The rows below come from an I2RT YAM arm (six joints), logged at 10 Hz.
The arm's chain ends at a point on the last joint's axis. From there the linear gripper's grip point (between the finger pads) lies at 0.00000 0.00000 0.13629 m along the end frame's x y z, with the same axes.
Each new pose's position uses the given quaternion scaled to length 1; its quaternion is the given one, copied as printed.
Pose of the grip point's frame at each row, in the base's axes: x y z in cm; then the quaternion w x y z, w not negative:
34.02 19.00 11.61 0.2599 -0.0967 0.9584 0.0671
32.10 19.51 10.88 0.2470 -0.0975 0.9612 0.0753
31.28 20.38 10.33 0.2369 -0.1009 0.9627 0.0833
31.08 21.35 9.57 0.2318 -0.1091 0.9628 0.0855
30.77 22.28 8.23 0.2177 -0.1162 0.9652 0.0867
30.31 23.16 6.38 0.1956 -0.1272 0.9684 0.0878
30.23 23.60 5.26 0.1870 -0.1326 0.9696 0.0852
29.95 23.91 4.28 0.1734 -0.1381 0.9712 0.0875
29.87 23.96 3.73 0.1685 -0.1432 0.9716 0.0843
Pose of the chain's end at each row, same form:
27.41 16.56 23.27 0.2599 -0.0967 0.9584 0.0671
25.83 16.88 22.69 0.2470 -0.0975 0.9612 0.0753
25.29 17.54 22.24 0.2369 -0.1009 0.9627 0.0833
25.25 18.42 21.54 0.2318 -0.1091 0.9628 0.0855
25.32 19.31 20.36 0.2177 -0.1162 0.9652 0.0867
25.45 20.16 18.76 0.1956 -0.1272 0.9684 0.0878
25.60 20.67 17.74 0.1870 -0.1326 0.9696 0.0852
25.69 20.94 16.88 0.1734 -0.1381 0.9712 0.0875
25.74 21.07 16.39 0.1685 -0.1432 0.9716 0.0843

